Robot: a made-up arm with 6 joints.
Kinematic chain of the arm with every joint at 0, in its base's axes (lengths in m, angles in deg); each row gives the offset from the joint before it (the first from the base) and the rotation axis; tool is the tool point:
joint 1: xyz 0 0 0.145 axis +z
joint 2: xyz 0 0.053 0 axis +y
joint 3: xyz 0 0 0.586 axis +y
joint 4: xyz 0 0 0.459 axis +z
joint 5: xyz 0 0 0 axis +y
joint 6: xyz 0 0 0.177 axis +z
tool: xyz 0 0 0
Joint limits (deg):
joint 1: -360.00..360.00
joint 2: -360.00..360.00
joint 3: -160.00..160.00
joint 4: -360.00..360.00
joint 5: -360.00..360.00
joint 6: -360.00..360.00
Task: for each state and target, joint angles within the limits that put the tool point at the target. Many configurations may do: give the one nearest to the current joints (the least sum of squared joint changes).
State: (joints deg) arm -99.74 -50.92 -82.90 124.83 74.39 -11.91
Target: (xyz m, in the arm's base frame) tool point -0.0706 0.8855 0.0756
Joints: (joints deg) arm -73.35 -57.11 -69.09 124.22 65.35 -11.91
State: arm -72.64 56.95 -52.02 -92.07 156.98 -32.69
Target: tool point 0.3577 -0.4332 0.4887
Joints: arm -51.35 84.45 -87.55 -97.65 165.39 -32.69
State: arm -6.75 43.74 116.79 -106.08 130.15 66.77
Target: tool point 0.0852 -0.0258 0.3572
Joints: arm 14.49 12.64 160.00 -45.42 128.04 66.77
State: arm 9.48 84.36 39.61 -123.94 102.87 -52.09
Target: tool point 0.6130 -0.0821 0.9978
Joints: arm -0.11 34.62 16.84 -130.73 92.90 -52.09
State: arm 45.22 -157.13 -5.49 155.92 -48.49 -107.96
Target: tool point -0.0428 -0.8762 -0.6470
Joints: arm 87.09 -136.87 -0.59 152.40 -41.92 -107.96
